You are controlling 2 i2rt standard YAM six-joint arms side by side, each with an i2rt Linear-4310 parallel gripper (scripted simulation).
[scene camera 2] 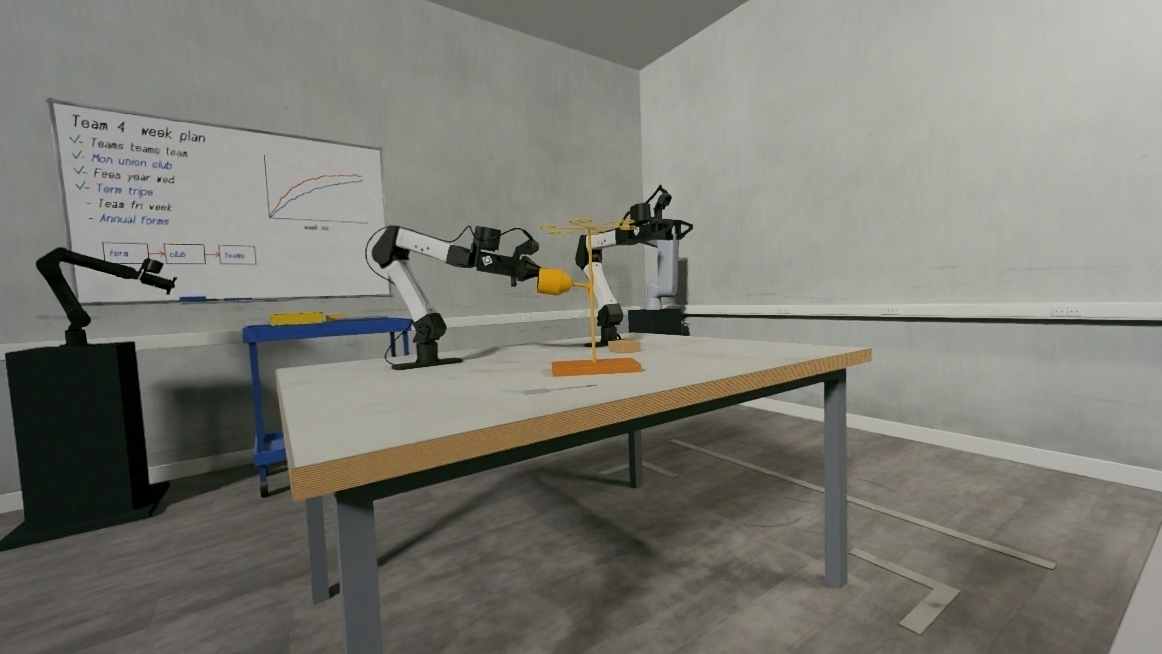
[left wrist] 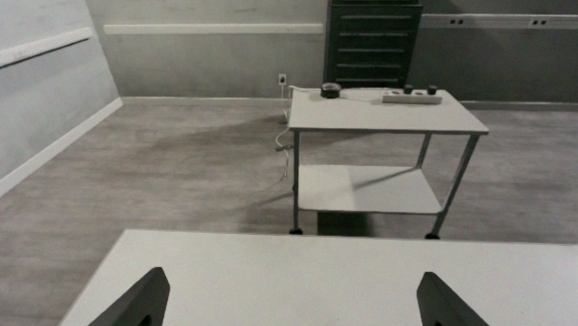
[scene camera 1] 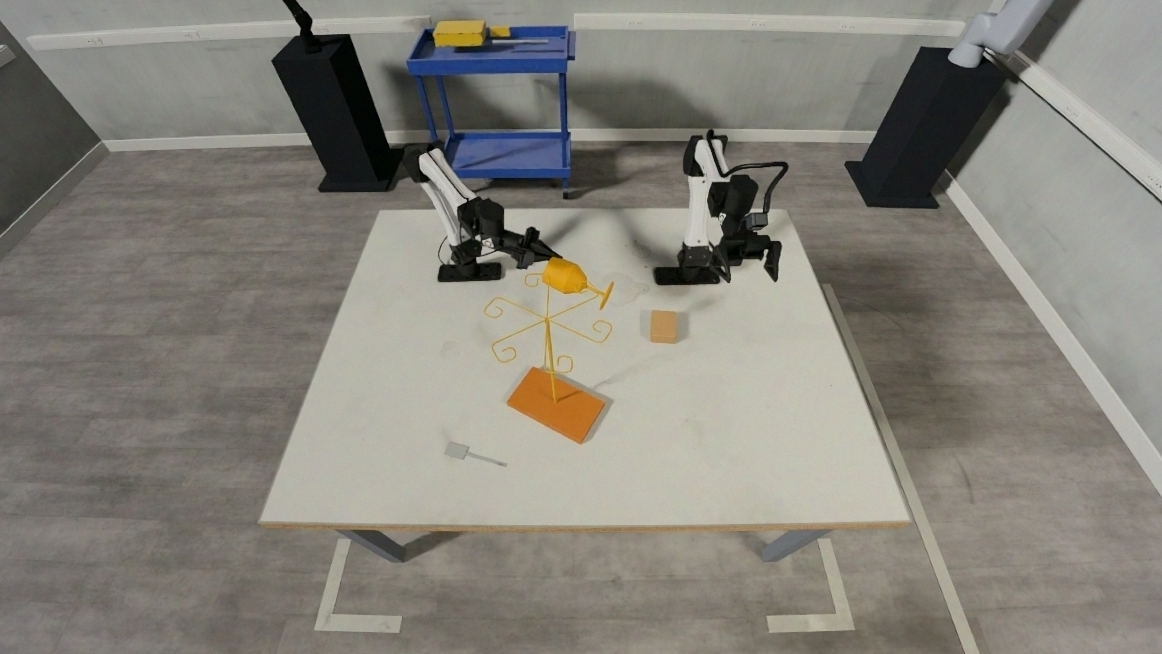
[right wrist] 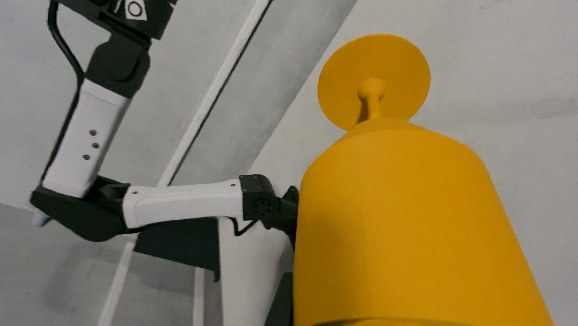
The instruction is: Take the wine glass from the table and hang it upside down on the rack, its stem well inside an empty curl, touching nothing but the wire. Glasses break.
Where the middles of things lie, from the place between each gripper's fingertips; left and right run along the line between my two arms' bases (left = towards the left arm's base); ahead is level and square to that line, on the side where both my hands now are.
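Tan block (scene camera 1: 662, 323): 25 cm below my right hand, 29 cm to the left of it, 2 cm ahead of it. Yellow wine glass (scene camera 1: 564, 275): 4 cm below my right hand, 6 cm to the left of it, 5 cm ahead of it.
Tan block from my left hand (scene camera 1: 753, 281): 120 mm to the right, 160 mm behind, 390 mm below. Left hand from the yellow wine glass: 130 mm past, 340 mm to the left, 170 mm above.
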